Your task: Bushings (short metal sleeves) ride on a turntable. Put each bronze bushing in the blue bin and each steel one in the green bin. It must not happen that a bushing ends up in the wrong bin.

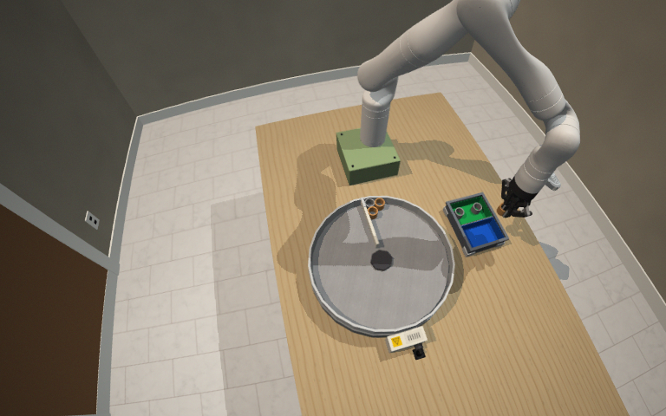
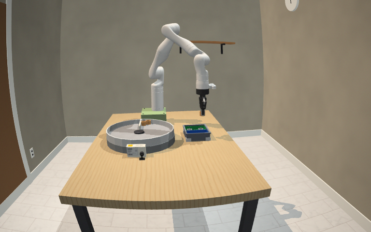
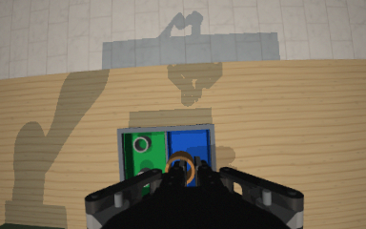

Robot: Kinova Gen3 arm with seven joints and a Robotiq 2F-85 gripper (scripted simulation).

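Now: hand 4 cm past the blue bin, 4 cm to the left of it and 14 cm above it. Round my hand: turntable: 3 cm ahead, 38 cm to the right, 11 cm below.
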